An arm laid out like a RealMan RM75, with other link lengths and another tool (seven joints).
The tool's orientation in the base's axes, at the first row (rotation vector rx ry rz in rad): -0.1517 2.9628 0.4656
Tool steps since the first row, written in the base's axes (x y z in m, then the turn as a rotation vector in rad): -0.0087 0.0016 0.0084 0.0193 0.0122 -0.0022; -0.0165 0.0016 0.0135 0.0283 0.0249 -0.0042; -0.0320 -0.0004 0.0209 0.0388 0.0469 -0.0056; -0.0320 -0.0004 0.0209 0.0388 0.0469 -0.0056; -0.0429 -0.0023 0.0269 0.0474 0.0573 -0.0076; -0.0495 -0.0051 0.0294 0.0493 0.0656 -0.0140; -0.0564 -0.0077 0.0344 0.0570 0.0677 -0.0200; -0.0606 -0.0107 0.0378 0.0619 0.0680 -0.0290; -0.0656 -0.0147 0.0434 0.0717 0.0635 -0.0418
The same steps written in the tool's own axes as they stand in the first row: 0.0072 0.0051 -0.0085 -0.0196 0.0086 0.0082; 0.0141 0.0075 -0.0142 -0.0292 0.0189 0.0151; 0.0284 0.0097 -0.0237 -0.0410 0.0381 0.0246; 0.0284 0.0097 -0.0237 -0.0410 0.0381 0.0246; 0.0384 0.0110 -0.0312 -0.0500 0.0463 0.0307; 0.0447 0.0099 -0.0353 -0.0516 0.0520 0.0396; 0.0509 0.0097 -0.0416 -0.0584 0.0513 0.0468; 0.0548 0.0084 -0.0463 -0.0619 0.0483 0.0560; 0.0592 0.0069 -0.0534 -0.0692 0.0391 0.0678
